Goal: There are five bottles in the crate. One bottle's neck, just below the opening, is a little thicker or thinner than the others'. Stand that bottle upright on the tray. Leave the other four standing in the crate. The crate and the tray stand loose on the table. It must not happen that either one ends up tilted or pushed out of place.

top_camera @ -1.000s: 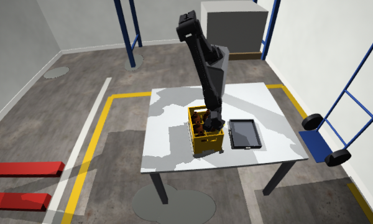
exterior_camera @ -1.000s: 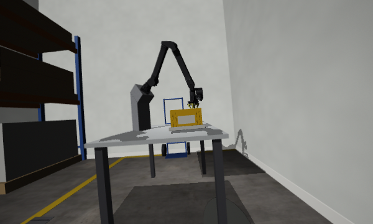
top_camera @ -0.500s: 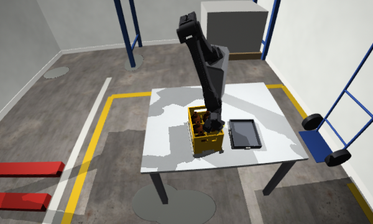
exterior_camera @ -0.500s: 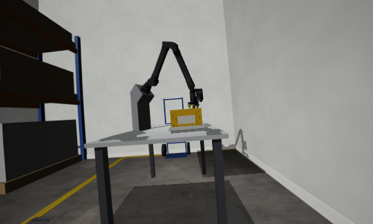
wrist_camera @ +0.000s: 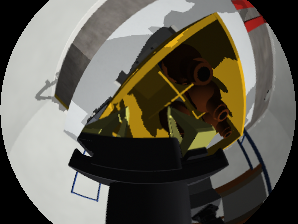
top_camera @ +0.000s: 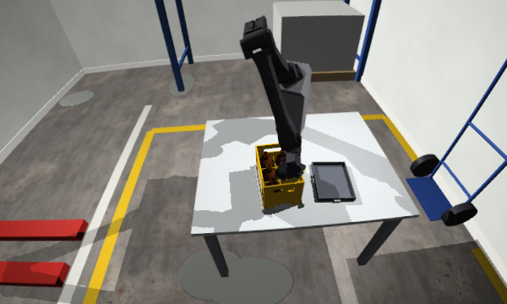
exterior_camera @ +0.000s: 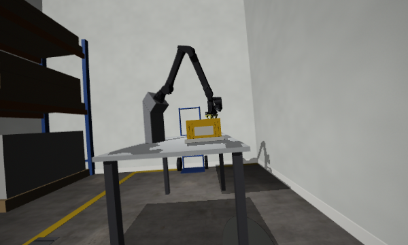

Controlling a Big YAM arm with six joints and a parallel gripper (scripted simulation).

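Right now the crate is 100 mm behind my hand, 10 mm to the right of it and 70 mm below it. Also, from my hand: dark tray: 30 mm ahead, 260 mm to the left, 140 mm below; brown bottle: 170 mm behind, 60 mm to the left, 60 mm below.
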